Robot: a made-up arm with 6 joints. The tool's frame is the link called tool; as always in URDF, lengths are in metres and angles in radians.
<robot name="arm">
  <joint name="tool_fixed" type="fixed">
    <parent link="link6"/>
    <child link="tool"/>
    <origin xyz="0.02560 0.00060 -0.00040" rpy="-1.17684 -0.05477 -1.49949"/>
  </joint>
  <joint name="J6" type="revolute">
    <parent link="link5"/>
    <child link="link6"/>
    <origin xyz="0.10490 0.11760 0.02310" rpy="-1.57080 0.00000 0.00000"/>
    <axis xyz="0 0 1"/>
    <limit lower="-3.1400" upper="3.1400"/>
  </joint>
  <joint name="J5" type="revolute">
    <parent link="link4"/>
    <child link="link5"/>
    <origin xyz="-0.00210 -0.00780 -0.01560" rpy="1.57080 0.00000 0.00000"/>
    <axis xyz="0 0 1"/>
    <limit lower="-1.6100" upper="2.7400"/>
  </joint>
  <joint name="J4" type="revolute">
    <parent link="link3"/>
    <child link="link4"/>
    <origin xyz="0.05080 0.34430 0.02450" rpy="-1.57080 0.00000 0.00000"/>
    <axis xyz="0 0 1"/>
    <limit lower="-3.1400" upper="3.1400"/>
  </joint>
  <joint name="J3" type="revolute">
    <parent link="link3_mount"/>
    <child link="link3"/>
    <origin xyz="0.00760 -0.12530 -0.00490"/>
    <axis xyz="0 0 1"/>
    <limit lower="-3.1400" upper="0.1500"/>
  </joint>
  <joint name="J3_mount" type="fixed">
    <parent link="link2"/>
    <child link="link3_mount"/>
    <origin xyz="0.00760 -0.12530 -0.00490"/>
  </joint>
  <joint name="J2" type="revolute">
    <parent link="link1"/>
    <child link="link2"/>
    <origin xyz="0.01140 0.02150 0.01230" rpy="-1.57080 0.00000 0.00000"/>
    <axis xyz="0 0 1"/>
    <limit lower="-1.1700" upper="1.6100"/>
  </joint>
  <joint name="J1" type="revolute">
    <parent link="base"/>
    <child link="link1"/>
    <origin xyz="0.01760 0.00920 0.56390"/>
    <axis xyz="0 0 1"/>
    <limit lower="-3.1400" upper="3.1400"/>
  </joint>
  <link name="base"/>
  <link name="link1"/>
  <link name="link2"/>
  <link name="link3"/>
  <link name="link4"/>
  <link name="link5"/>
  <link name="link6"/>
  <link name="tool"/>
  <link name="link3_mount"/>
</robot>
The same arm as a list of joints. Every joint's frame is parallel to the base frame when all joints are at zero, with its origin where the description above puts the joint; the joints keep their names.
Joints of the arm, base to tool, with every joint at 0 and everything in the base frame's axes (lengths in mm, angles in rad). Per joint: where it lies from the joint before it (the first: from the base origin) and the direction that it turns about. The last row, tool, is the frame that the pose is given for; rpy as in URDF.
J1: axis +z offset 17.6 9.2 563.9
J2: axis +y offset 11.4 21.5 12.3
J3: axis +y offset 15.2 -9.8 250.6
J4: axis -z offset 50.8 24.5 -344.3
J5: axis +y offset -2.1 7.8 15.6
J6: axis -z offset 104.9 23.1 -117.6
tool: offset 25.6 -0.6 0.4 rpy 1.9648 0.0548 1.4995
Joint limits (rad, base to tool): -3.14..3.14 -1.17..1.61 -3.14..0.15 -3.14..3.14 -1.61..2.74 -3.14..3.14

